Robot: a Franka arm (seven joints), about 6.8 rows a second.
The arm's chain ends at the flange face. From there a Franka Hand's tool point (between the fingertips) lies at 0.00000 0.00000 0.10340 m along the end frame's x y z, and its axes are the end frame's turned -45 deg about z.
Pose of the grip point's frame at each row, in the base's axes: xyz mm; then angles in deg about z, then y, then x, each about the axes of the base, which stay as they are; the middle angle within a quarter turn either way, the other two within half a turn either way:
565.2 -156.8 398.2 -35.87 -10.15 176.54
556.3 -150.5 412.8 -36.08 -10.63 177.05
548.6 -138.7 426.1 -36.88 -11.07 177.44
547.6 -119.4 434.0 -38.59 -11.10 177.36
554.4 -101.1 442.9 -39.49 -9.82 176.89
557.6 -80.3 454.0 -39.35 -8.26 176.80
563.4 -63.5 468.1 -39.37 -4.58 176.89
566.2 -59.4 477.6 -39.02 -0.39 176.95
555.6 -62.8 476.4 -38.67 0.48 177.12
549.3 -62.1 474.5 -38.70 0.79 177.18
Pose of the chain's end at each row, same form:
583.4 -150.7 499.8 9.13 -10.15 176.54
575.4 -145.3 514.3 8.92 -10.63 177.05
568.5 -134.2 527.5 8.12 -11.07 177.44
567.5 -114.7 535.4 6.41 -11.10 177.36
572.0 -95.6 544.6 5.51 -9.82 176.89
572.5 -74.6 556.2 5.65 -8.26 176.80
571.7 -57.9 571.0 5.63 -4.58 176.89
566.9 -53.9 580.9 5.98 -0.39 176.95
554.7 -57.6 579.7 6.33 0.48 177.12
547.9 -57.0 577.8 6.30 0.79 177.18

